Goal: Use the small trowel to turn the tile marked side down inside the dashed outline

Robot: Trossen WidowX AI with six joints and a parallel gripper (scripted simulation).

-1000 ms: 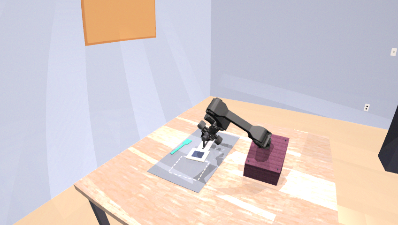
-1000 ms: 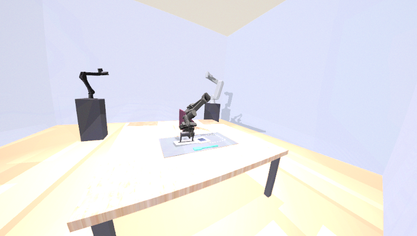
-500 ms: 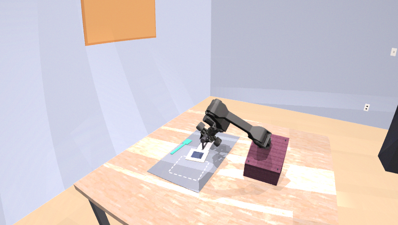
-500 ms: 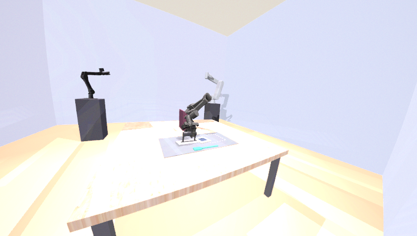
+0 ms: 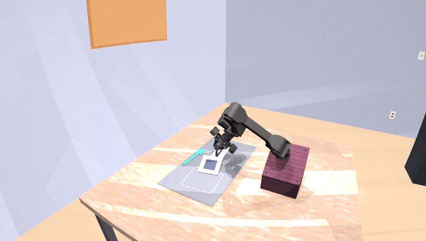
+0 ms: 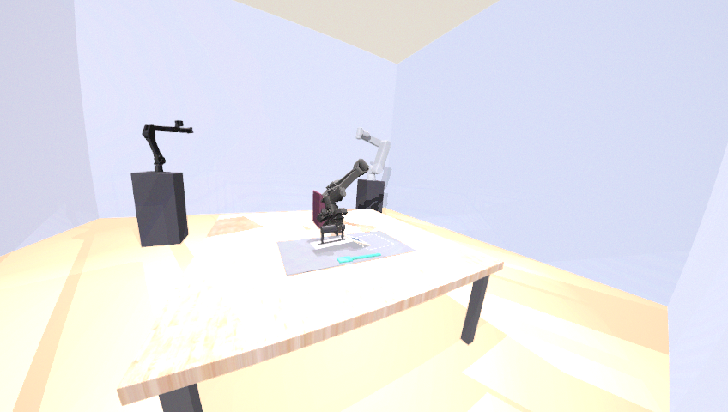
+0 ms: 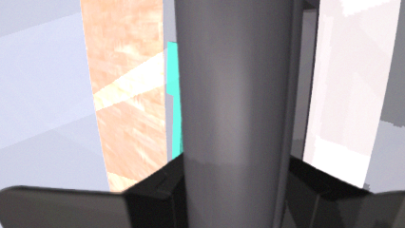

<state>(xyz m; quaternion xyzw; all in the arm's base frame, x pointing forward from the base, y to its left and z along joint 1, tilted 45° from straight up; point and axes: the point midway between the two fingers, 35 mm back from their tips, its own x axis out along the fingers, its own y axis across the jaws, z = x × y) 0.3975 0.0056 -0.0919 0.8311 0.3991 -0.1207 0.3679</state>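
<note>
Now: gripper tip 3 cm past the white tile, 11 cm to the right of it and 5 cm above it. Also, from my gripper tip: small trowel (2 cm behind, 1 cm below); then grey mat (2 cm behind, 6 cm to the left, 10 cm below); then teal flat tool (12 cm ahead, 4 cm to the left, 7 cm below).
</note>
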